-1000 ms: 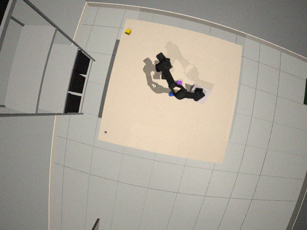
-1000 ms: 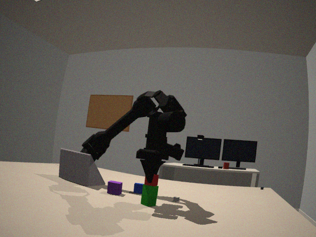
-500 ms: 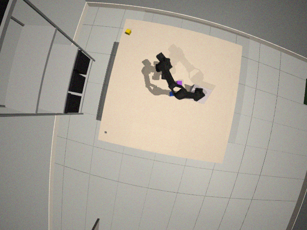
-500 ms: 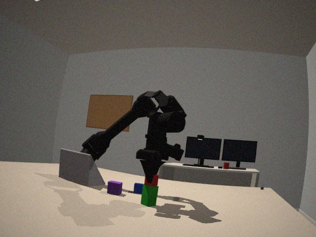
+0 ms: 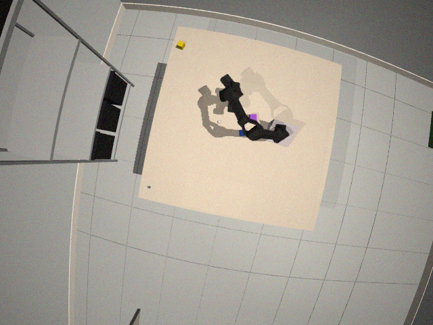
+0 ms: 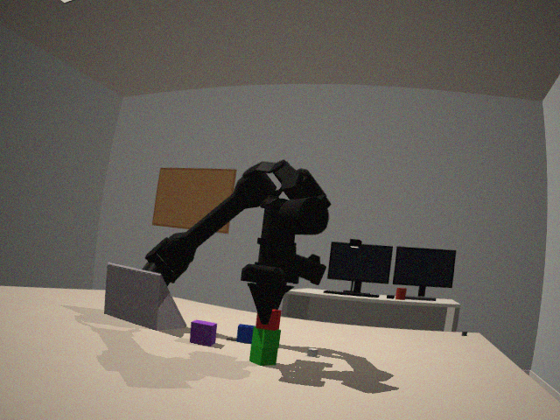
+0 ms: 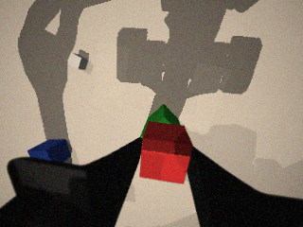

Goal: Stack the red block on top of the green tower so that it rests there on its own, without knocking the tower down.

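My gripper tip is now 10 mm below the red block. From my gripper tip the other things lie so: small white cube 70 mm ahead, 130 mm to the left, 70 mm below; then blue block 90 mm behind, 190 mm to the left, 60 mm below; then purple block 150 mm behind, 80 mm to the left, 60 mm below.
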